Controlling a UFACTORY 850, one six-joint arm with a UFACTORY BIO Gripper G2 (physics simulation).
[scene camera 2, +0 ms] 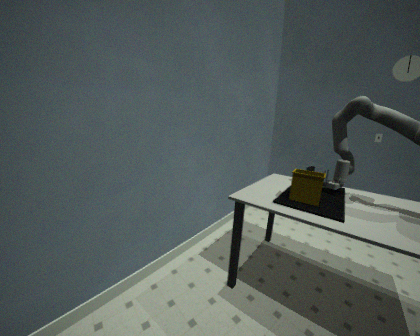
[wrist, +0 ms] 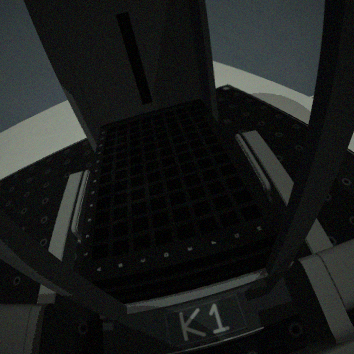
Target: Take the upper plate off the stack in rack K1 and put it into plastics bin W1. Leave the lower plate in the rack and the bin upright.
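The upper plate (wrist: 170, 185), a dark grid of square wells, lies flat in rack K1 (wrist: 204, 322) in the wrist view. Dark edges below its front side belong to the stack; the lower plate is hard to tell apart there. My gripper (wrist: 167, 187) (scene camera 2: 332, 186) has its pads along the plate's left and right sides and is shut on the upper plate. The yellow bin (scene camera 2: 306, 189) stands upright on the black mat, beside the gripper in the scene view; its label cannot be read. The bin partly hides the rack area in that view.
A tall dark panel (wrist: 95, 55) with a vertical slot rises behind the plate. Two dark uprights slant through the wrist view's lower left and right. The black mat (scene camera 2: 330, 211) lies on the white table (scene camera 2: 255, 192), near its left end.
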